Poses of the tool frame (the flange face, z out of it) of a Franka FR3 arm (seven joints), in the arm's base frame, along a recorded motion.
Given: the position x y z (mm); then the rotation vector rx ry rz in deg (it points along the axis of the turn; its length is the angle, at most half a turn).
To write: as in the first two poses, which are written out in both.
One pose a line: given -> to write
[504, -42, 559, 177.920, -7.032, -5.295] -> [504, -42, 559, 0.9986, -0.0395, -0.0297, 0.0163]
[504, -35, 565, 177.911, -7.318, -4.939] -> [504, -35, 565, 0.9986, -0.0411, -0.0277, 0.0163]
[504, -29, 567, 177.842, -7.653, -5.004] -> [504, -29, 567, 0.9985, -0.0430, -0.0281, 0.0168]
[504, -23, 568, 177.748, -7.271, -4.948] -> [504, -23, 568, 0.9986, -0.0408, -0.0278, 0.0178]
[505, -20, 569, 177.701, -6.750, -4.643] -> [505, -20, 569, 0.9988, -0.0379, -0.0261, 0.0184]
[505, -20, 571, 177.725, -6.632, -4.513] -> [505, -20, 571, 0.9988, -0.0373, -0.0254, 0.0183]
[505, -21, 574, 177.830, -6.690, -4.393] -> [505, -21, 574, 0.9988, -0.0376, -0.0247, 0.0174]
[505, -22, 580, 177.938, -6.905, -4.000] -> [505, -22, 580, 0.9989, -0.0388, -0.0225, 0.0164]
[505, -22, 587, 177.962, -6.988, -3.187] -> [505, -22, 587, 0.9989, -0.0392, -0.0179, 0.0163]
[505, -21, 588, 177.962, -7.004, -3.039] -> [505, -21, 588, 0.9989, -0.0393, -0.0171, 0.0164]
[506, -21, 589, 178.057, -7.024, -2.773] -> [506, -21, 589, 0.9990, -0.0394, -0.0156, 0.0156]
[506, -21, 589, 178.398, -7.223, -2.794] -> [506, -21, 589, 0.9990, -0.0404, -0.0156, 0.0125]
